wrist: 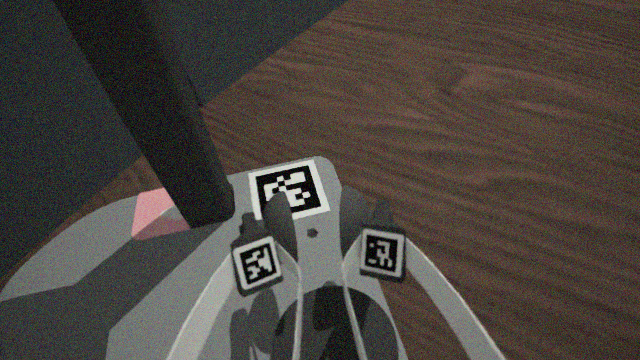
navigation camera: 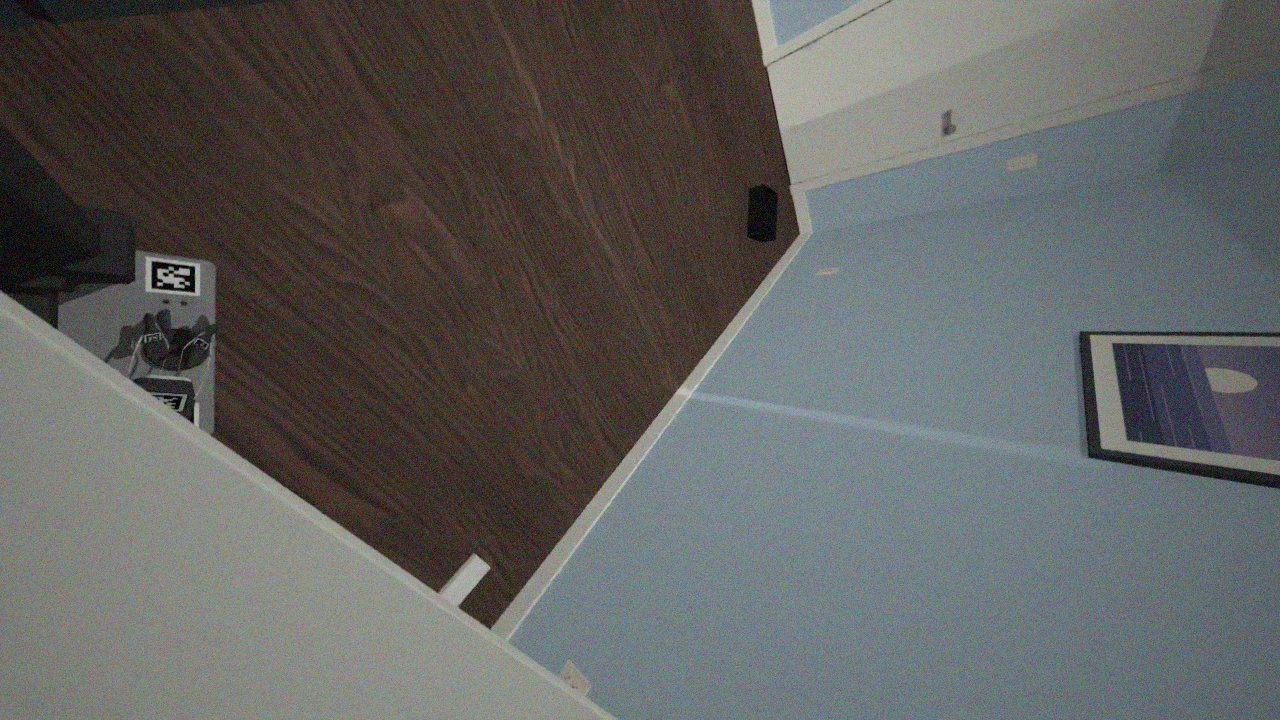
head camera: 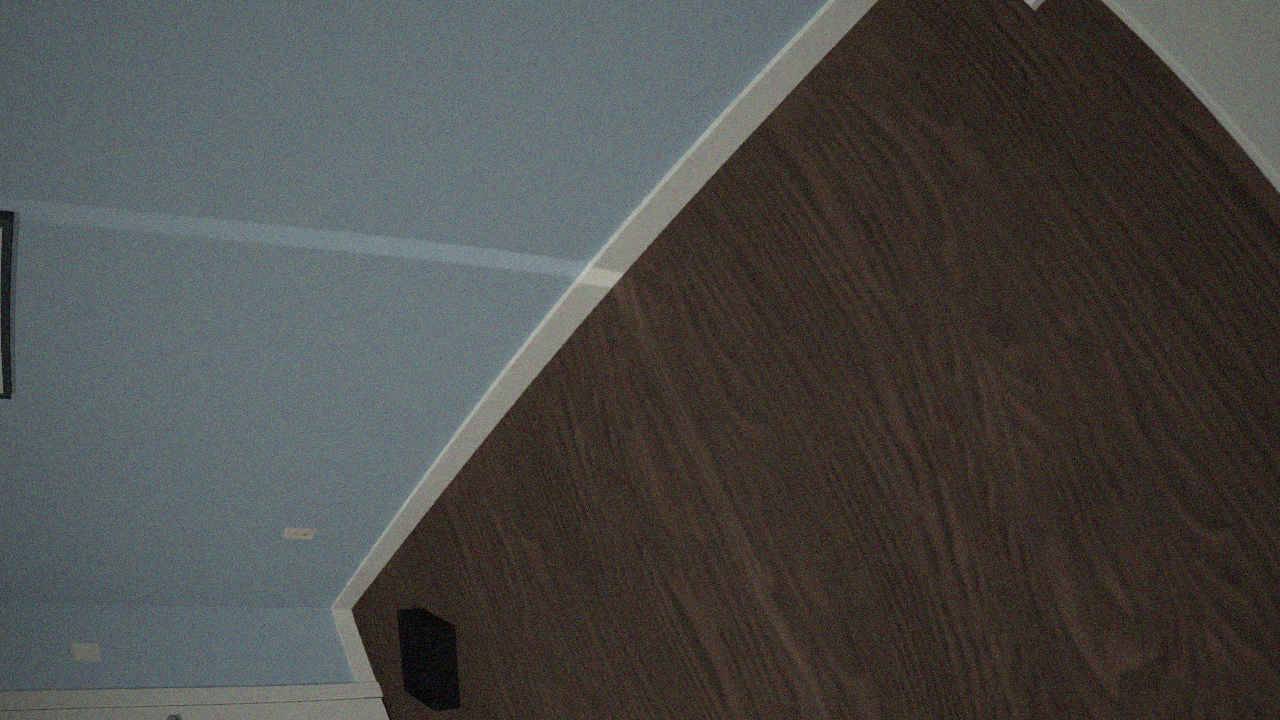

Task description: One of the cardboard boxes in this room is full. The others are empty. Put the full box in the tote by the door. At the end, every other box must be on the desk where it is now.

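Seen in the pictures: gripper, fingertip midpoint: [wrist: 315,213] [navigation camera: 185,314]; robot's base, link origin: [navigation camera: 176,345].
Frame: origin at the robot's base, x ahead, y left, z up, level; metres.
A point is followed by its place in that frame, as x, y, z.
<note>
My gripper [navigation camera: 181,331] @[0.033, 0.065, 0.209] [wrist: 315,213] @[0.033, 0.065, 0.209] is part open and empty, its two fingertips apart over the robot's own grey base [navigation camera: 204,376] @[0.051, -0.051, 0.155] [wrist: 320,270] @[0.025, 0.053, 0.158]. The desk [navigation camera: 179,537] @[0.110, -0.054, 0.950] [head camera: 1226,62] @[0.206, -0.145, 0.950] shows as a pale top at the lower left of the navigation view and at the upper right of the head view. A white door [navigation camera: 877,116] @[2.712, 1.518, 0.587] with a handle is at the upper right of the navigation view. A black block-shaped thing [head camera: 431,660] @[2.293, 0.913, 0.093] [navigation camera: 762,213] @[2.294, 0.922, 0.099] stands on the floor near the corner by the door; I cannot tell whether it is the tote. No cardboard box shows in these views.
Dark wood floor [head camera: 850,402] @[1.058, 0.031, 0.001] [navigation camera: 501,295] @[0.691, 0.199, 0.000] [wrist: 475,150] @[0.294, 0.237, 0.000] lies between the desk and the blue wall [head camera: 268,376] @[2.012, 0.086, 0.706] [navigation camera: 895,537] @[1.373, -0.442, 1.047]. A white desk leg [navigation camera: 465,579] @[0.597, -0.744, 0.025] shows beside the desk edge. A large dark surface [wrist: 45,125] @[-0.328, 0.404, 0.151] is at the left of the wrist view. A framed picture [navigation camera: 1163,394] @[1.869, -0.002, 1.541] hangs on the wall.
</note>
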